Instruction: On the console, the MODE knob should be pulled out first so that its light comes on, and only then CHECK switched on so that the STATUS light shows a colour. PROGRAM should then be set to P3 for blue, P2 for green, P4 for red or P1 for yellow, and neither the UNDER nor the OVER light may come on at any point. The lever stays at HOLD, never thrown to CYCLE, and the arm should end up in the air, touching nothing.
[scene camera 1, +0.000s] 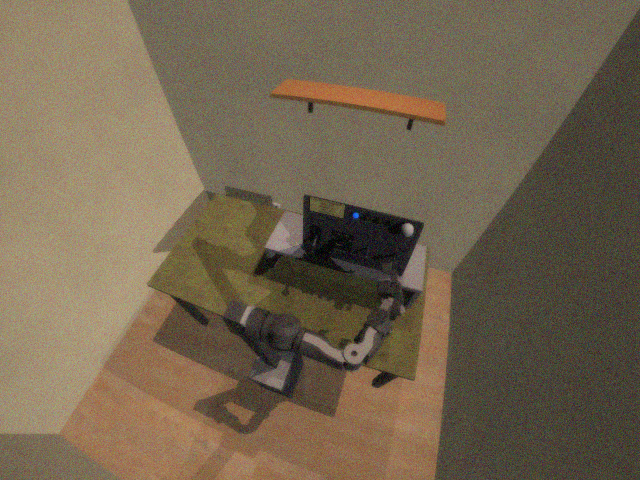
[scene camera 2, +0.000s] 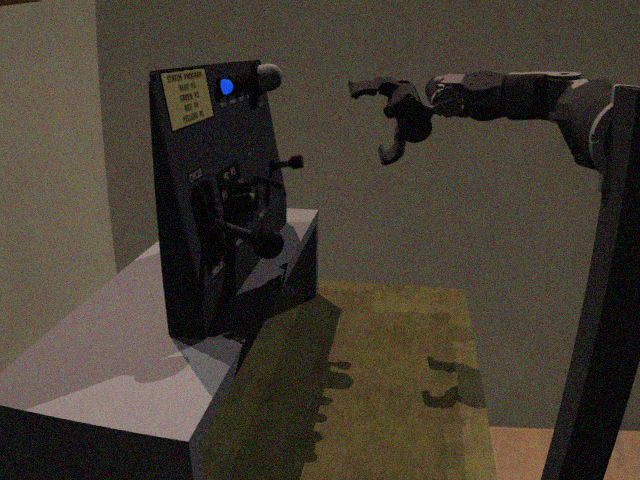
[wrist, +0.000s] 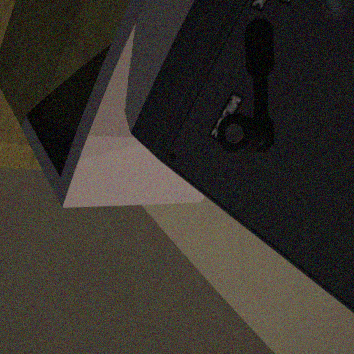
One and the same spot on a pale shelf: (wrist: 106, 165) is (scene camera 2: 296, 216).
